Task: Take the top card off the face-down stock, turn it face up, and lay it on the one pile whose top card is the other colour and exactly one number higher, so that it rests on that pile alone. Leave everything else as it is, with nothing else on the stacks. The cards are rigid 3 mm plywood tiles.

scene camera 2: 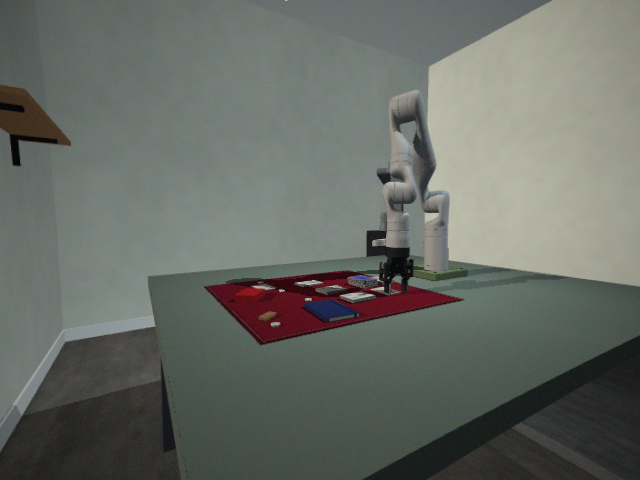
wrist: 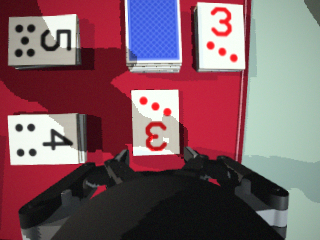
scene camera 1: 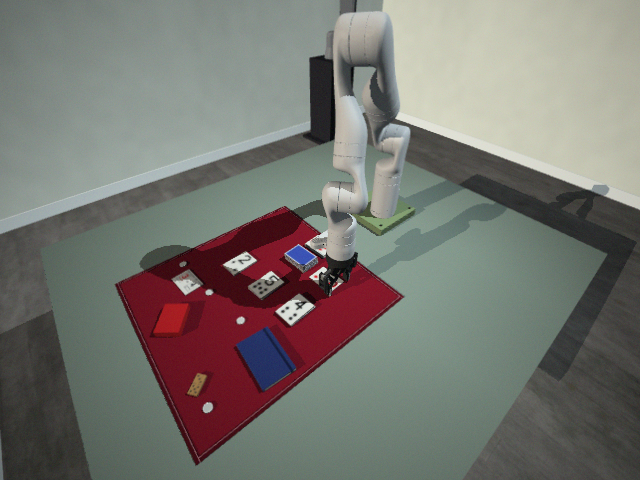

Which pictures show my gripper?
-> Scene camera 2, the wrist view and scene camera 1: all of them.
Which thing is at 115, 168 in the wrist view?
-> My gripper.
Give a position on a red mat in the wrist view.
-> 101, 87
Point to a red mat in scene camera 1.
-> At 207, 346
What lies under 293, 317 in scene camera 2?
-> A red mat.
